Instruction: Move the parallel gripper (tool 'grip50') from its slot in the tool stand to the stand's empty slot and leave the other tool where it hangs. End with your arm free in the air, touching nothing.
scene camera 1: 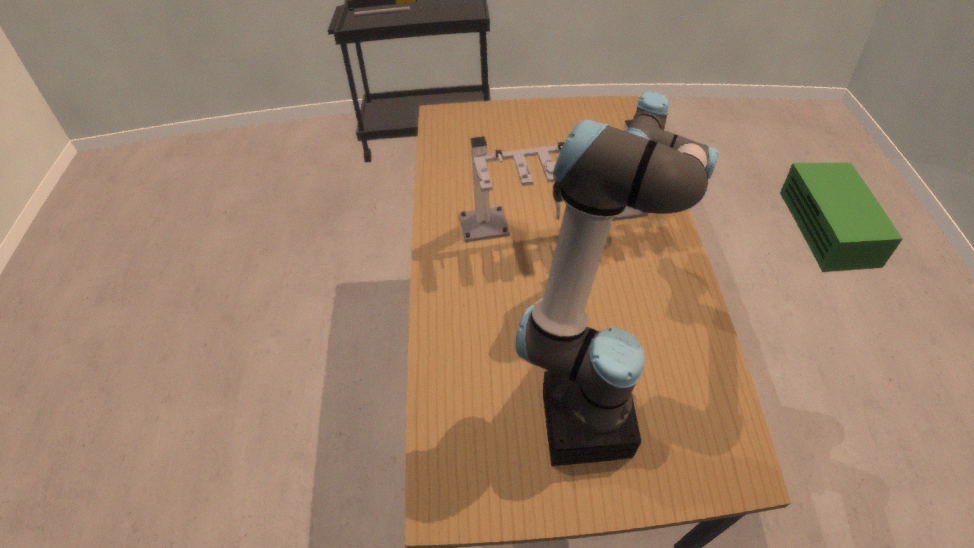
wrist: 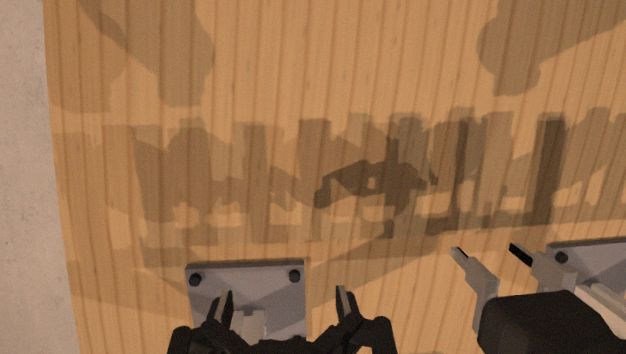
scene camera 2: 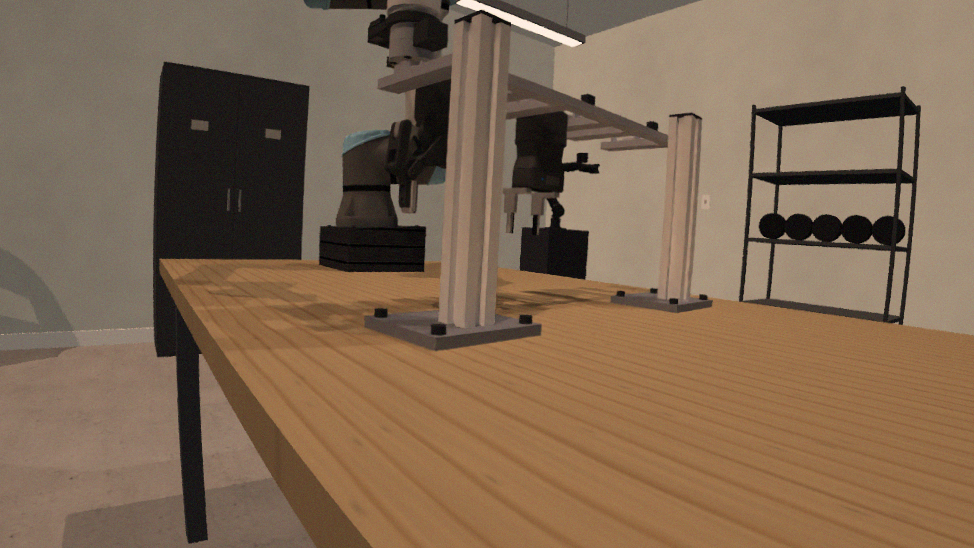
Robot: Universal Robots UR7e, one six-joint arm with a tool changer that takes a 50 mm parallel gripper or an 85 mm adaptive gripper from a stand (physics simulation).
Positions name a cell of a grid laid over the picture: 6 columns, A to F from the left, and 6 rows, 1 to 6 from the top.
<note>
In view: an adaptive gripper (scene camera 2: C2), a parallel gripper (scene camera 2: D2) and a tool stand (scene camera 1: C3).
The parallel gripper also shows in the wrist view (wrist: F6). The tool stand also shows in the wrist view (wrist: C6).
</note>
